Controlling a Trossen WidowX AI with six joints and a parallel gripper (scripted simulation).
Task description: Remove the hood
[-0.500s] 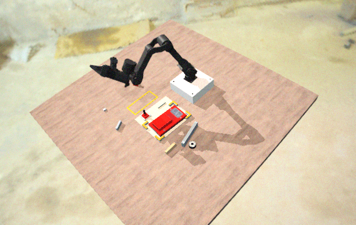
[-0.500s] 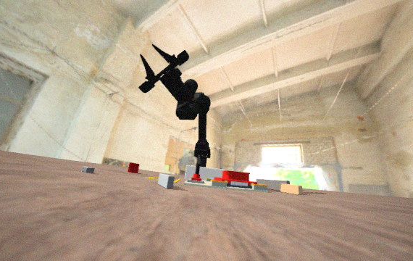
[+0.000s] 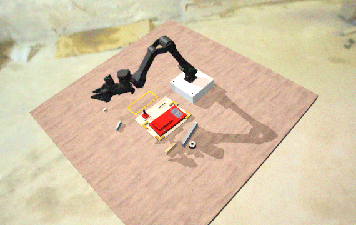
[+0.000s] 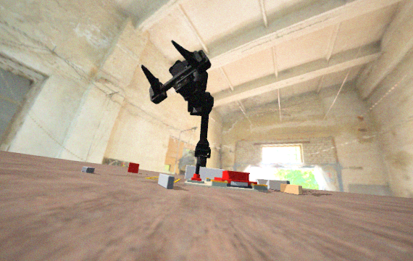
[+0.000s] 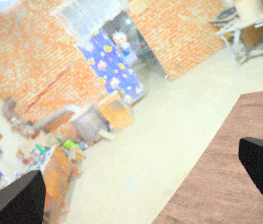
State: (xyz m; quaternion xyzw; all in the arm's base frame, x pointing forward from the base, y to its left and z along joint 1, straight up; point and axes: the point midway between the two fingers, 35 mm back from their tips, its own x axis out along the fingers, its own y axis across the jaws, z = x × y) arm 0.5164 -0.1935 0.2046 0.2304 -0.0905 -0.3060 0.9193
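The hood is 28 cm to the left of my gripper tip, 23 cm below it and 20 cm behind it. From my gripper tip the other things lie so: tiny white piece (27 cm below, 9 cm to the right, 7 cm behind); then grey bar (45 cm to the left, 25 cm below, 24 cm behind); then tan block (42 cm to the left, 26 cm below, 10 cm behind).
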